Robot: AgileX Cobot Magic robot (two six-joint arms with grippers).
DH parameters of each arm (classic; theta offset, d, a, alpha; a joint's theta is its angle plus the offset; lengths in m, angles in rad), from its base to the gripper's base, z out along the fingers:
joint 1: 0 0.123 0 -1.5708
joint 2: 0.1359 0 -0.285 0
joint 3: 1.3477 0 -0.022 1.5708
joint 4: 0 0.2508 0 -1.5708
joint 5: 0 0 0.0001 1.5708
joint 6: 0 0.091 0 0
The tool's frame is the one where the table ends.
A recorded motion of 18 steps. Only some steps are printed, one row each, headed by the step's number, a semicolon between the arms.
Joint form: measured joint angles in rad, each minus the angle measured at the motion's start. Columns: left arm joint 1, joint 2, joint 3, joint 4, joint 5, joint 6; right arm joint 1, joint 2, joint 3, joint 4, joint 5, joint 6.
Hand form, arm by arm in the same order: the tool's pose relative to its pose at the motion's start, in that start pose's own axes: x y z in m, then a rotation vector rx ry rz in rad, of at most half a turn. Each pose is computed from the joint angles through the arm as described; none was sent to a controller.
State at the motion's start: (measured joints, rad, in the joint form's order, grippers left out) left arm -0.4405 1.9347 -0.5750 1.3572 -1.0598 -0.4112; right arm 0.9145 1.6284 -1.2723 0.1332 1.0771 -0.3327
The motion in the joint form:
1: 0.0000 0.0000 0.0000 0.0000 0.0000 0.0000; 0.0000 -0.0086 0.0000 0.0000 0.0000 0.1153
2: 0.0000 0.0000 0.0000 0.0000 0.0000 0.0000; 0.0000 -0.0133 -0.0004 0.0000 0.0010 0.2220
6: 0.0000 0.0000 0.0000 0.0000 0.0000 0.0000; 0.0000 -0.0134 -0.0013 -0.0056 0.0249 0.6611
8: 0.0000 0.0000 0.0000 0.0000 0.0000 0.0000; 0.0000 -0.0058 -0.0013 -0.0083 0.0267 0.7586
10: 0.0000 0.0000 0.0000 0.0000 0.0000 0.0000; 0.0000 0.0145 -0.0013 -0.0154 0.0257 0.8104
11: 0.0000 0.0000 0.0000 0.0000 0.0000 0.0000; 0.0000 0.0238 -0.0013 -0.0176 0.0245 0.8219
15: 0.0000 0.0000 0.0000 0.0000 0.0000 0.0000; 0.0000 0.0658 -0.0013 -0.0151 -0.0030 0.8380
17: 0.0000 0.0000 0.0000 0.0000 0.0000 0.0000; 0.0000 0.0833 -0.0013 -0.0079 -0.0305 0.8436
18: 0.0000 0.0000 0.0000 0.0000 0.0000 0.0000; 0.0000 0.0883 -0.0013 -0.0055 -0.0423 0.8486
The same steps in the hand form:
1: 0.0000 0.0000 0.0000 0.0000 0.0000 0.0000; 0.0005 0.0005 -0.0030 0.0018 -0.0084 0.1143
2: 0.0000 0.0000 0.0000 0.0000 0.0000 0.0000; 0.0008 0.0008 -0.0047 0.0019 -0.0125 0.2204
6: 0.0000 0.0000 0.0000 0.0000 0.0000 0.0000; 0.0028 0.0011 -0.0049 0.0041 0.0105 0.6568
8: 0.0000 0.0000 0.0000 0.0000 0.0000 0.0000; 0.0026 0.0005 -0.0023 0.0080 0.0198 0.7539
10: 0.0000 0.0000 0.0000 0.0000 0.0000 0.0000; 0.0016 -0.0013 0.0046 0.0177 0.0387 0.8046
11: 0.0000 0.0000 0.0000 0.0000 0.0000 0.0000; 0.0011 -0.0020 0.0078 0.0211 0.0466 0.8161
15: 0.0000 0.0000 0.0000 0.0000 0.0000 0.0000; -0.0031 -0.0049 0.0226 0.0230 0.0611 0.8377
17: 0.0000 0.0000 0.0000 0.0000 0.0000 0.0000; -0.0062 -0.0061 0.0289 0.0170 0.0511 0.8488
18: 0.0000 0.0000 0.0000 0.0000 0.0000 0.0000; -0.0074 -0.0065 0.0307 0.0148 0.0442 0.8556

